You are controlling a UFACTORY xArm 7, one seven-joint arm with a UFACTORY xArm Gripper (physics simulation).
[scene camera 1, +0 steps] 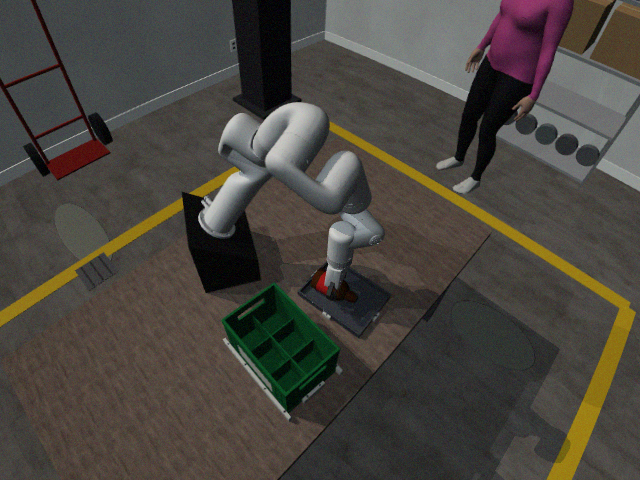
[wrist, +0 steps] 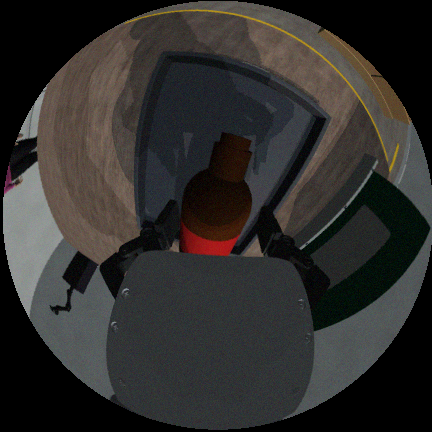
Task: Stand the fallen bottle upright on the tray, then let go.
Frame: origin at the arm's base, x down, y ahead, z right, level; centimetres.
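Seen in the pictures: gripper, fingertip midpoint: [scene camera 1: 336,287] [wrist: 218,213]; arm's base, origin of the base link: [scene camera 1: 216,224].
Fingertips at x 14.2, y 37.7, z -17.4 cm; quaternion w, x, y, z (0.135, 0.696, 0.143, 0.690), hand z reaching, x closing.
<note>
Pixels of each thing's top centre, then the offset from my fingertips to it. "pt": a spot on its surface instead.
- brown bottle, middle of its top: [wrist: 212,231] [scene camera 1: 336,282] dx -2.7, dy -0.2, dz -0.4 cm
- dark tray, surface spot: [wrist: 200,90] pt dx +4.7, dy +10.5, dz -7.3 cm
- green divided crate, middle of its top: [wrist: 369,299] [scene camera 1: 279,334] dx -12.3, dy +3.9, dz +27.7 cm
The brown bottle [scene camera 1: 321,281] [wrist: 216,200] with a red label lies on its side on the dark tray [scene camera 1: 364,310] [wrist: 200,90]. In the scene view its neck points right, toward the tray's middle; in the wrist view the neck points up and slightly right. My gripper [scene camera 1: 334,292] [wrist: 218,213] is open and low over the bottle, pointing down, with one finger on each side of the body near the label and shoulder. Nothing is gripped. The bottle's base end is hidden by the gripper housing in the wrist view.
A green divided crate [scene camera 1: 305,393] [wrist: 407,225] stands close beside the tray, toward the front left in the scene view. The arm's black pedestal [scene camera 1: 222,266] is to the left. A person [scene camera 1: 522,41] stands beyond the yellow floor line, near a shelf.
</note>
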